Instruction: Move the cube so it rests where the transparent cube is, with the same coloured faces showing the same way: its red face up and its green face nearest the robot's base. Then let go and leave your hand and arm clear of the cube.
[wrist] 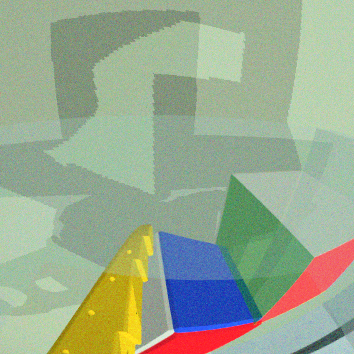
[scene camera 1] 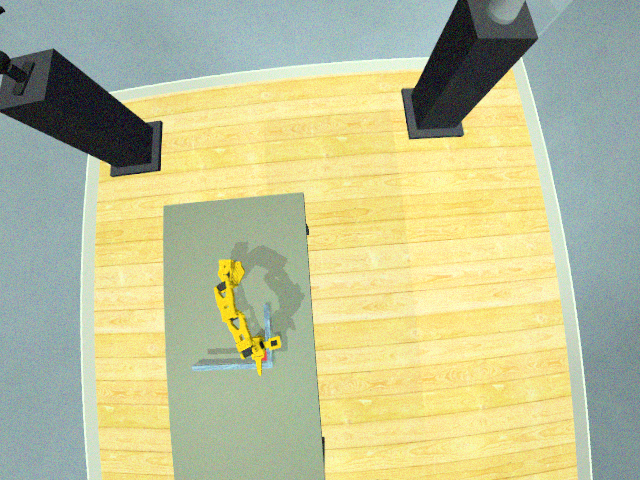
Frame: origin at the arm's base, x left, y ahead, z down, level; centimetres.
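Seen in the pictures: hand, its tool point: [wrist: 151, 235] [scene camera 1: 263, 339]; arm's base, origin of its link: [scene camera 1: 232, 277].
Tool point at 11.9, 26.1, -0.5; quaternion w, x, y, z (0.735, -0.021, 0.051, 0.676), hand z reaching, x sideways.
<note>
Offsets run from my tool point to a thing's middle, as dx, dy, dz. "pt": to the spot under its first point. Level surfaces: height alone.
The solid cube's blue face [wrist: 210, 285] shows in the wrist view at the bottom middle, with a strip of its red face [wrist: 195, 342] below and a grey-white side on the left. The transparent cube's green face [wrist: 265, 260] adjoins it on the right, with a pale red face [wrist: 305, 280]; whether the cubes overlap I cannot tell. My gripper [scene camera 1: 260, 362] is fully open: one notched yellow jaw [wrist: 107, 310] stands close along the solid cube's grey-white side, and the moving jaw is outside the wrist view. In the scene view a small red patch {pt +0.8, +5.8, -3.5} [scene camera 1: 264, 356] shows beside my gripper; the arm hides the rest.
Two blue see-through bars, one along the side {pt +3.6, -9.9, -5.5} [scene camera 1: 267, 317] and one across [scene camera 1: 222, 367], form a corner by my gripper on the grey-green table {dz +0.5} [scene camera 1: 237, 423]. The yellow arm [scene camera 1: 227, 307] reaches from its base at the back. Two dark pillars [scene camera 1: 98, 113] [scene camera 1: 454, 77] stand behind the table.
</note>
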